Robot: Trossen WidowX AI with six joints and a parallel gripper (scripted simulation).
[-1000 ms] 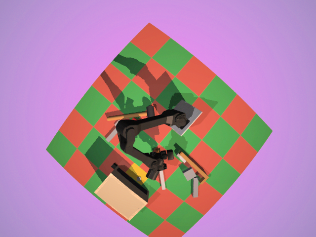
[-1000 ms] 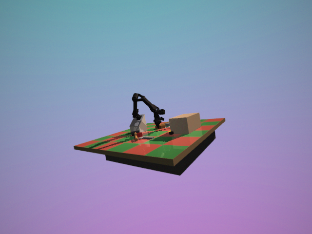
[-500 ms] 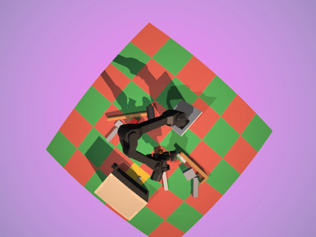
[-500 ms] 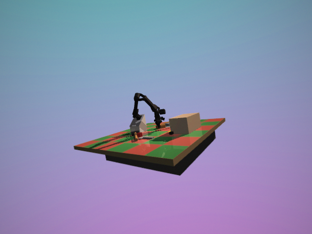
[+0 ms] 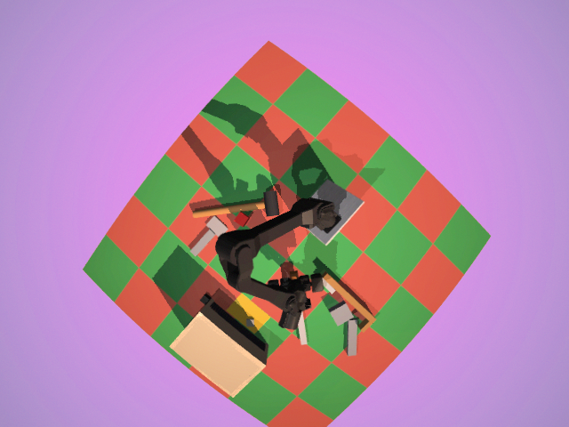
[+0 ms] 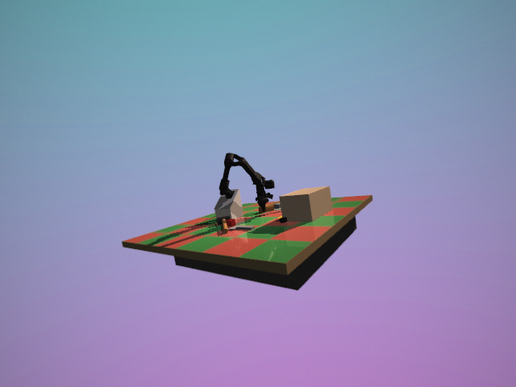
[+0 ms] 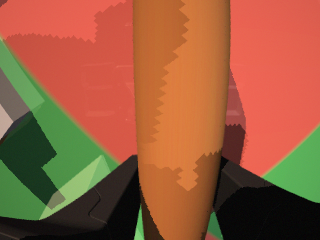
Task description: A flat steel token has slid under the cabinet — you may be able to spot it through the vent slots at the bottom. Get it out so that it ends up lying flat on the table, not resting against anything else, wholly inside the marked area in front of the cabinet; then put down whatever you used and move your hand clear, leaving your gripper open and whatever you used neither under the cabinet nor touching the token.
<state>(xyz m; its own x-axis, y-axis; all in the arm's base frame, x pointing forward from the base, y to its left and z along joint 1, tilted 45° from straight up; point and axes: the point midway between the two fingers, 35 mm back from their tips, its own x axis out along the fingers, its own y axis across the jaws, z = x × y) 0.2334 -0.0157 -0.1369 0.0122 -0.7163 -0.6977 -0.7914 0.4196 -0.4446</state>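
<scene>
Now: the pale bar 7 cm behind my gripper tip, 11 cm to the left of it and 2 cm below it. The rest, counted from my gripper tip: grey block 2 cm behind, 23 cm to the left, 1 cm below; grey token 26 cm ahead, 2 cm below; red cube 3 cm behind, 30 cm to the right, 1 cm below.
</scene>
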